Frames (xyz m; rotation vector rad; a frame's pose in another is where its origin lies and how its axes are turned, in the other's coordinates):
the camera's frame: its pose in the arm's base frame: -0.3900 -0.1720 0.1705 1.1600 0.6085 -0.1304
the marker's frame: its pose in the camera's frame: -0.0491 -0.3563 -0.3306 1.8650 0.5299 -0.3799
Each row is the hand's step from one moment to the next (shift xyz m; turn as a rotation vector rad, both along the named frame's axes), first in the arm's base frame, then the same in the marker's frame.
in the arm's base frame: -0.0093 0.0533 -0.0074 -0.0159 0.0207 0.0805
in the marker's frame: 0.0346 -0.0417 0.0066 -0.0288 -0.0494 -0.0624
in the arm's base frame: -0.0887 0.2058 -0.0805 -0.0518 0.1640 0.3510
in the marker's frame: 0.1244 -0.1784 0.0969 -0.0642 -0.2573 -0.2872
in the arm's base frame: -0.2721 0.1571 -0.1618 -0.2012 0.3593 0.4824
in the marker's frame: 0.0173 -0.2337 0.2645 -0.0716 -0.5311 -0.3393
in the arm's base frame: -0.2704 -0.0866 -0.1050 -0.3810 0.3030 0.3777
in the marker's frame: -0.1744 -0.0755 0.2356 -0.1720 -0.5715 -0.1529
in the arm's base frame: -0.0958 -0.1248 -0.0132 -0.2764 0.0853 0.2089
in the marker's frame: -0.1371 0.0333 0.0709 -0.1906 -0.2984 -0.0440
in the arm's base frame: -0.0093 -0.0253 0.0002 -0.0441 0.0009 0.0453
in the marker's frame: -0.0231 0.0122 0.0067 -0.0443 -0.0422 -0.0162
